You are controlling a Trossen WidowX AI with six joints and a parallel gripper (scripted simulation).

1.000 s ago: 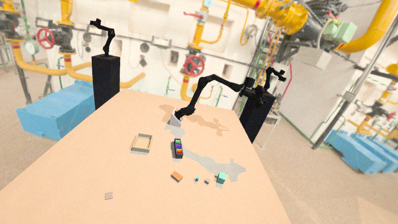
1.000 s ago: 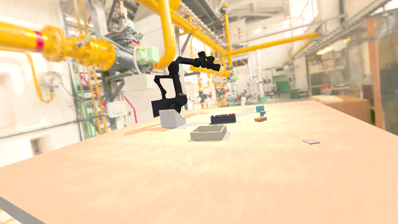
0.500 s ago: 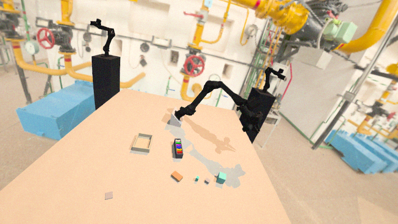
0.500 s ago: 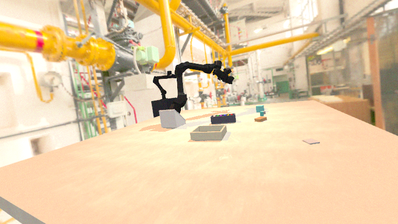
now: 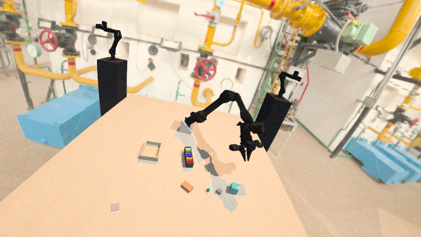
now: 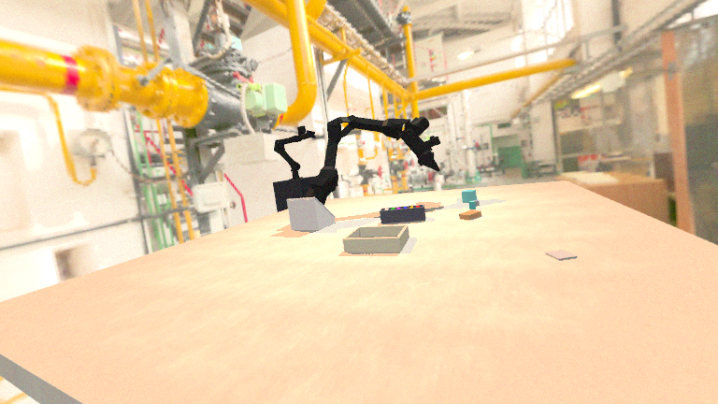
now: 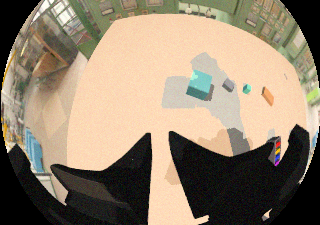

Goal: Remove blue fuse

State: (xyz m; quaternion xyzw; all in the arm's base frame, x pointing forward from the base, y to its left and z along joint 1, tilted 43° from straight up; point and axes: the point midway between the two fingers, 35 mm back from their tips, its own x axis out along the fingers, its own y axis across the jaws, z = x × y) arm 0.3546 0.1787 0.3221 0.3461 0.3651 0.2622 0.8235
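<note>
My gripper tip is now 540 mm to the left of the grey tray, 120 mm above it and 90 mm past it.
</note>
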